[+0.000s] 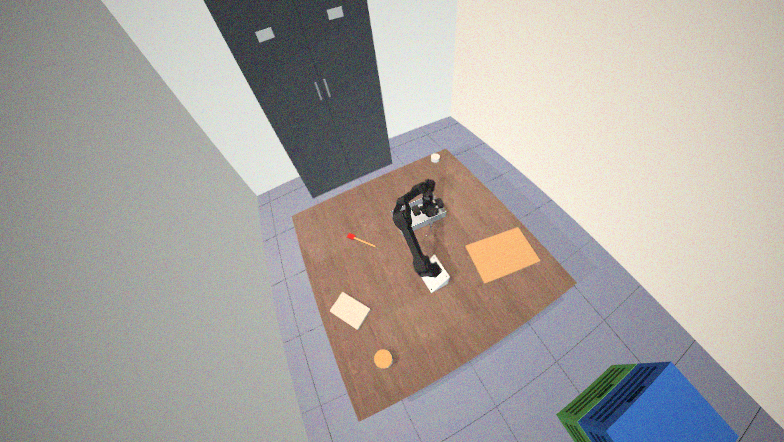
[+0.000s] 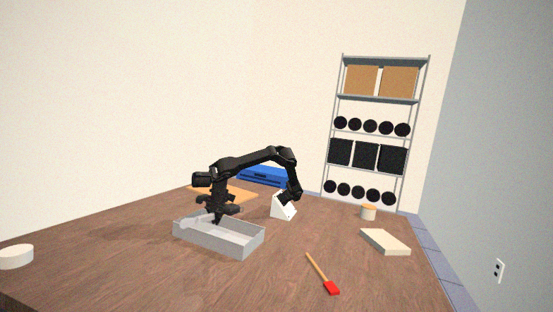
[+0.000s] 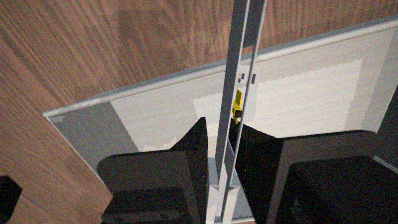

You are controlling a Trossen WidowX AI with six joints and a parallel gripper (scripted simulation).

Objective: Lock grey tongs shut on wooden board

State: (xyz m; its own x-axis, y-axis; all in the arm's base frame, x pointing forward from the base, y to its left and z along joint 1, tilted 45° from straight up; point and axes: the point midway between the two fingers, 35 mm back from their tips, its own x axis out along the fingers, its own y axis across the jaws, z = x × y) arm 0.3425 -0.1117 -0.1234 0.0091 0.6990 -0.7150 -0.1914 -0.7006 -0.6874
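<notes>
Right now the grey roasting tin is 4 cm ahead of my gripper tip and 4 cm to the left of it. From my gripper tip the other things lie so: red spatula: 8 cm ahead, 45 cm to the left, 2 cm below; then orange wooden board: 44 cm behind, 23 cm to the right, 2 cm below; then white round dish: 43 cm ahead, 34 cm to the right, 1 cm below.
</notes>
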